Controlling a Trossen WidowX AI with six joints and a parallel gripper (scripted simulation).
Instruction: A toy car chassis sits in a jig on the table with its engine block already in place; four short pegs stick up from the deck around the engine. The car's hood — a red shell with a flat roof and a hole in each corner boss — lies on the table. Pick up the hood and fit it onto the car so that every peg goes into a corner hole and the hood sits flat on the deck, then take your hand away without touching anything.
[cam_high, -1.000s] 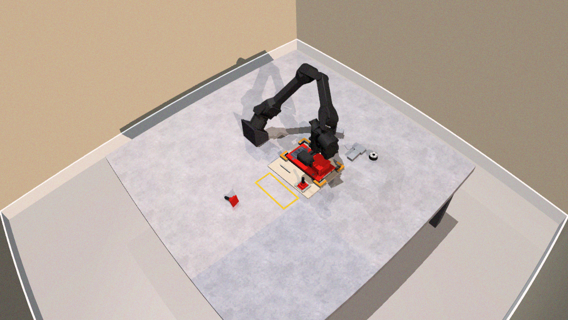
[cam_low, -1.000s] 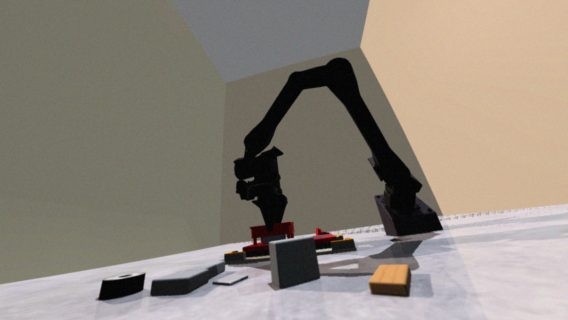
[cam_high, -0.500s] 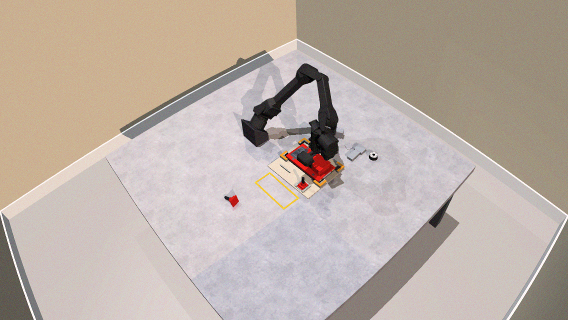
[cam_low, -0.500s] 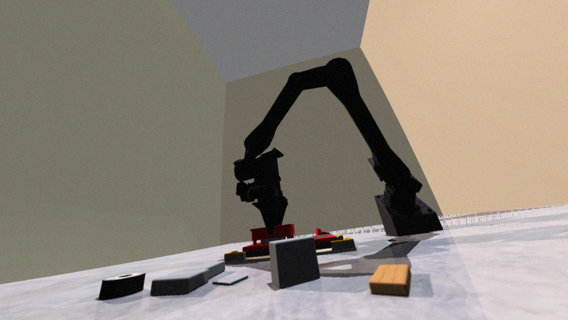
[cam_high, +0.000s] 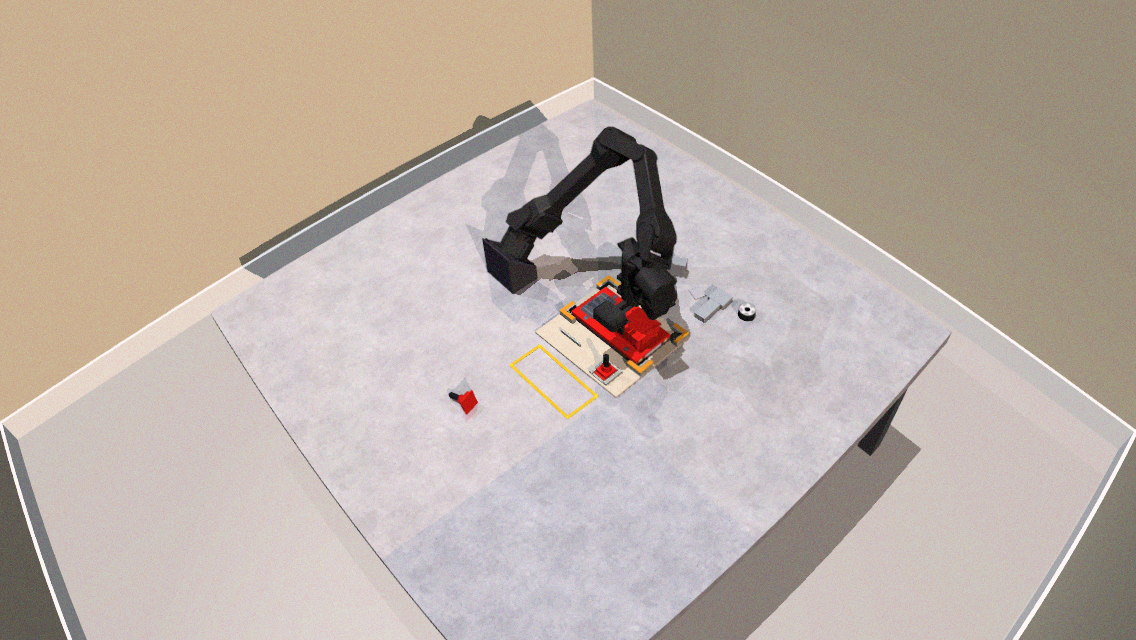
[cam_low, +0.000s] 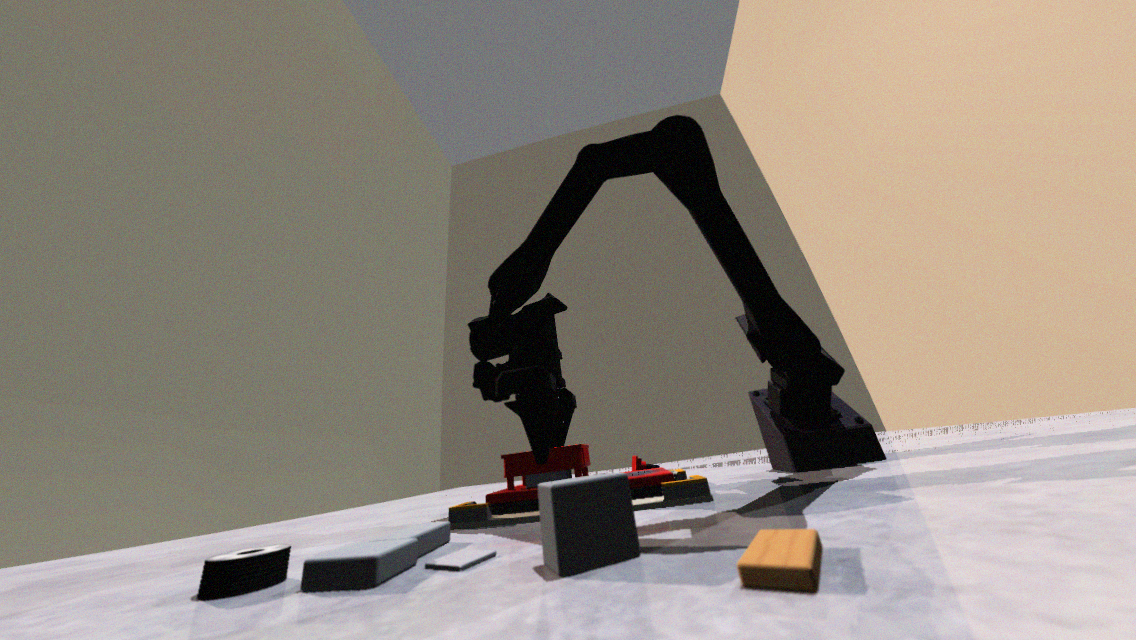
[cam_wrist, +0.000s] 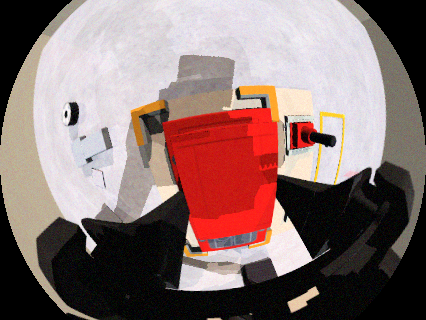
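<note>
The grey engine block is 2 cm below my gripper tip. Round my gripper tip: red hood: 1 cm above; then wooden block: 27 cm to the left, 13 cm behind, 4 cm below.
</note>
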